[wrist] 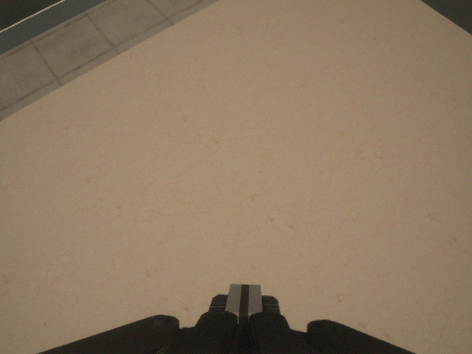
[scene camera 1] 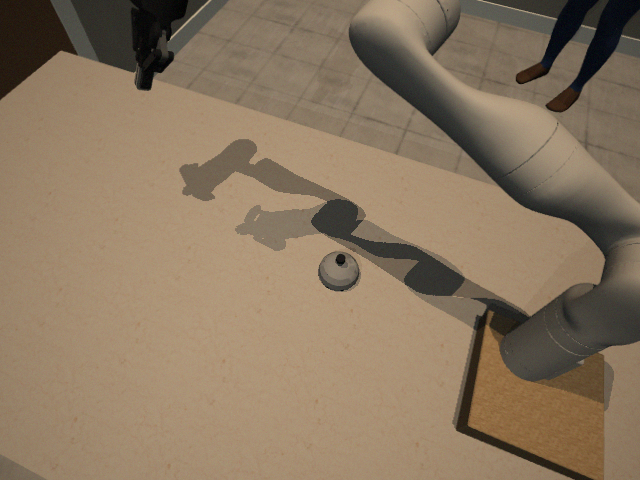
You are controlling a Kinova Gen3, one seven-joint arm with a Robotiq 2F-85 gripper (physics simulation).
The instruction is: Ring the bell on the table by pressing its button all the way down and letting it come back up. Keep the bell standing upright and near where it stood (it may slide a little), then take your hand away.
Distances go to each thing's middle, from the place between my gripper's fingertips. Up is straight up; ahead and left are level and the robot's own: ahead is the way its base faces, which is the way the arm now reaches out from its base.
Right now my hand is 360 mm past the grey domed bell (scene camera 1: 336,276), 30 mm to the right of it and 300 mm above it.
